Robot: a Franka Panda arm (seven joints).
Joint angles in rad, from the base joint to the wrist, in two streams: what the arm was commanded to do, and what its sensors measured. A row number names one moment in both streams.
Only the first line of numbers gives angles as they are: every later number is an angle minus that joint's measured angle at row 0.
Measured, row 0:
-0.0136, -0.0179, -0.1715, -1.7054, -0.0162, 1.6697, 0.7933
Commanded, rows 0 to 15:
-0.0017, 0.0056, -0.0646, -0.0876, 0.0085, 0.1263, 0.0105
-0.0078, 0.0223, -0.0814, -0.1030, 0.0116, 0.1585, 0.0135
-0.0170, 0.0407, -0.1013, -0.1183, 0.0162, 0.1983, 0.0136
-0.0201, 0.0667, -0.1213, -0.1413, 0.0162, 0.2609, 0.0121
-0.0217, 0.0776, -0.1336, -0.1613, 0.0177, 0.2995, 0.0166
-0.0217, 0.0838, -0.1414, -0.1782, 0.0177, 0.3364, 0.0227
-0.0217, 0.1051, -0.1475, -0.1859, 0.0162, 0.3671, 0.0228
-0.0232, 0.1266, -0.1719, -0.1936, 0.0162, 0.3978, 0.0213
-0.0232, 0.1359, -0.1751, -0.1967, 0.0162, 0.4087, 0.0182
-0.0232, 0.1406, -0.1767, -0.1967, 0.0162, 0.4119, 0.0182
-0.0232, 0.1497, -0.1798, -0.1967, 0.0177, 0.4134, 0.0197
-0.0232, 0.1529, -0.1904, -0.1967, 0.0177, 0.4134, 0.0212
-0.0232, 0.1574, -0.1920, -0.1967, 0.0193, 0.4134, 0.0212
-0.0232, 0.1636, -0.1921, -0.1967, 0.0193, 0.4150, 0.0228
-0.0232, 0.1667, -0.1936, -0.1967, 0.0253, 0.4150, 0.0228
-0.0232, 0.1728, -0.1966, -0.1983, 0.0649, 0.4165, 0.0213
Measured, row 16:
-0.0236, 0.1613, -0.1910, -0.1950, 0.0112, 0.3986, 0.0090
